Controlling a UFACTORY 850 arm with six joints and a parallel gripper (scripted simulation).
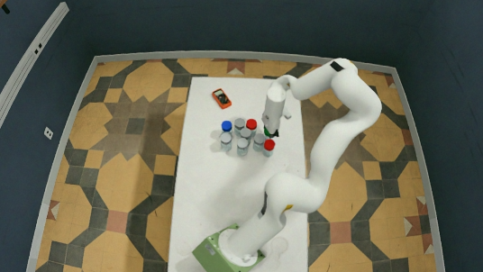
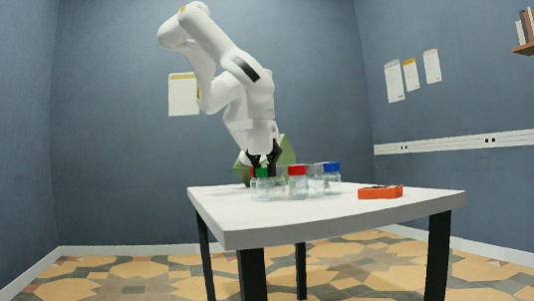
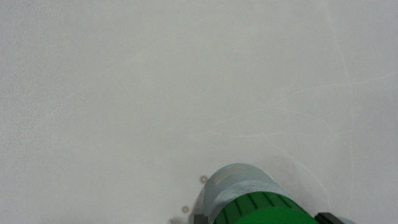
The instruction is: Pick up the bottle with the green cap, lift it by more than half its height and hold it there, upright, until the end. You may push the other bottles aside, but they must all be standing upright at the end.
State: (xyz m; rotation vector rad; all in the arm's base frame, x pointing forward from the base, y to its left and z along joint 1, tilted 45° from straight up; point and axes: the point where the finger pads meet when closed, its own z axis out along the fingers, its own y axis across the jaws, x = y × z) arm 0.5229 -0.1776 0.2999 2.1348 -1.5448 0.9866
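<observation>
The green-capped bottle lies 50 mm below my hand. Also, from my hand: blue-capped bottle 90 mm ahead, 200 mm to the left, 50 mm below; then orange multimeter 320 mm ahead, 170 mm to the left, 80 mm below.
</observation>
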